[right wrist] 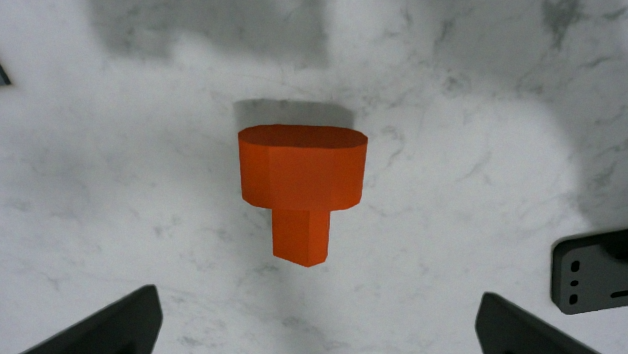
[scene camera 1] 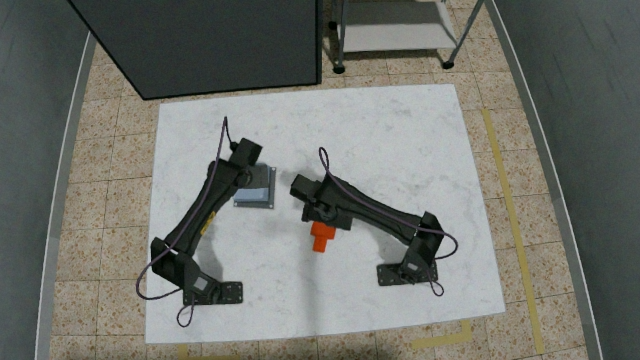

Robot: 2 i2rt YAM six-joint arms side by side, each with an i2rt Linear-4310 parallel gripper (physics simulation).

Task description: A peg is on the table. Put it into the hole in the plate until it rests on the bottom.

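Places are measured from the left arm's base along level axes (x ahead, y left, z up), in centimetres.
Pixels of known places: right gripper, fingertip midpoint: (right wrist: 318,303) (scene camera 1: 327,221); left arm's base at its link origin: (scene camera 1: 213,294); right arm's base at its link origin: (scene camera 1: 407,273).
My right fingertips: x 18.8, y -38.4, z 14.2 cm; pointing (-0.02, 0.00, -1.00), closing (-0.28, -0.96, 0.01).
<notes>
For each thing: its top centre in the pictures, then the offset to it from my right fingertips. Level surfaces: height alone.
- orange-red peg at its top centre: (right wrist: 300,217) (scene camera 1: 321,237) dx -2.8, dy +1.9, dz -9.8 cm
- grey-blue plate at its top centre: (scene camera 1: 249,178) dx +17.1, dy +24.1, dz -5.1 cm
- white marbled table at its surface level: dz -14.2 cm
The orange-red peg (scene camera 1: 323,231) (right wrist: 302,175) lies on its side on the white table, its narrower stem pointing toward the bottom of both views. My right gripper (scene camera 1: 327,215) (right wrist: 318,303) is open above the table, its body covering part of the peg in the scene view. In the right wrist view the peg is beyond the fingertips, not between them. The grey-blue plate (scene camera 1: 251,195) lies left of the peg in the scene view. My left gripper (scene camera 1: 255,176) is open above the plate; its fingertips are hidden. The hole does not show.
The white marbled table (scene camera 1: 390,130) carries both arm bases, the left one (scene camera 1: 231,292) at the lower left and the right one (scene camera 1: 387,275) (right wrist: 590,275) at the lower right. A dark panel (scene camera 1: 225,45) and a wheeled cart (scene camera 1: 395,37) stand beyond the table's far edge.
</notes>
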